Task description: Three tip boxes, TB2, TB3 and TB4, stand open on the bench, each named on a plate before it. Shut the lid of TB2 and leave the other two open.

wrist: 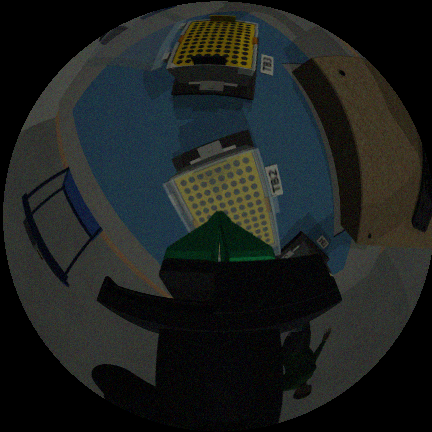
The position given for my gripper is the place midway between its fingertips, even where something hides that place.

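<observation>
Clear lid [236, 183] in sight. My gripper [218, 216] too.
</observation>
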